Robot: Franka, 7 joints.
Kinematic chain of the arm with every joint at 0, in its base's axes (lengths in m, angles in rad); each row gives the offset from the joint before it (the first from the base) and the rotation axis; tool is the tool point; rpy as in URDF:
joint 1: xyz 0 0 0.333 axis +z
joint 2: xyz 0 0 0 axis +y
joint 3: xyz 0 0 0.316 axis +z
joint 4: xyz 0.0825 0 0 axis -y
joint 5: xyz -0.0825 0 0.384 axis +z
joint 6: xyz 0 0 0 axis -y
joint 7: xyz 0.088 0 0 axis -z
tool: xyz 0 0 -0.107 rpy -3.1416 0 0
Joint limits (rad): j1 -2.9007..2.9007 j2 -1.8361..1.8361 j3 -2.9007..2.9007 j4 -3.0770..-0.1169 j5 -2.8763..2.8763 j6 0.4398..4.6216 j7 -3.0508..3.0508
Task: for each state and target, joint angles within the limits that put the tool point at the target. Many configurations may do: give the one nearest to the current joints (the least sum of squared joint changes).
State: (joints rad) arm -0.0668 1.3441 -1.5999 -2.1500 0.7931 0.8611 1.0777
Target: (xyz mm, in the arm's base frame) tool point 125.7 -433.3 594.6
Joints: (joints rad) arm -0.0010 1.1884 -2.1981 -1.7870 0.7677 0.9682 1.0777
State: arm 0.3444 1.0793 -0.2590 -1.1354 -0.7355 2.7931 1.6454
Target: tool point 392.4 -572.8 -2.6
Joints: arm -0.4401 1.3596 -0.6927 -1.3839 -0.7239 2.6688 1.6454
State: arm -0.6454 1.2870 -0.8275 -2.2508 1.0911 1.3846 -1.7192
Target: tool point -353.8 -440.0 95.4
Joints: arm -1.1861 1.3896 -1.2035 -1.8481 1.1781 1.7022 -1.7192
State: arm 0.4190 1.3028 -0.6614 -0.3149 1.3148 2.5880 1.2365
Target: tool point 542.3 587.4 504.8
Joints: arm 0.9390 1.3941 -0.6704 -0.1169 1.3059 3.1860 1.2365
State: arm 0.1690 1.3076 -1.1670 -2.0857 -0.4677 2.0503 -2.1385
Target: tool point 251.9 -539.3 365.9
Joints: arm 0.1589 1.2129 -1.4793 -1.9391 -0.5015 2.0525 -2.1385
